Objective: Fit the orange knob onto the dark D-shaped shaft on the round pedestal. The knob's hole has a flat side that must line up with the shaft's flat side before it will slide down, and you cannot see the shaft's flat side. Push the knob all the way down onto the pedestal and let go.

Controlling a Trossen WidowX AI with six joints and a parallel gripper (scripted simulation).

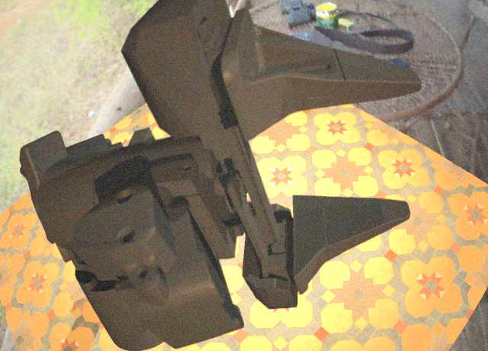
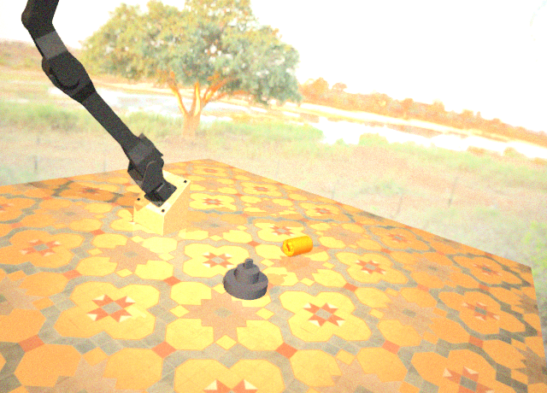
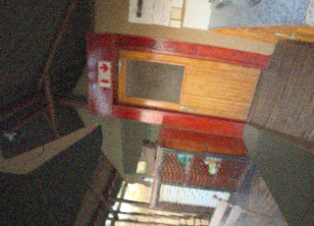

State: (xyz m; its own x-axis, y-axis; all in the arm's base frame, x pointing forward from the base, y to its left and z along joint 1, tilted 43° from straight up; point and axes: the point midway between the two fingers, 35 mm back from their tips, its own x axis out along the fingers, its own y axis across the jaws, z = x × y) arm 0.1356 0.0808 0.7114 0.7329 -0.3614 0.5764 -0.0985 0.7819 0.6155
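My gripper tip is now 90 mm short of the orange knob, 620 mm to the right of it and 630 mm above it. Also, from my gripper tip: round pedestal: 110 mm ahead, 410 mm to the left, 620 mm below.
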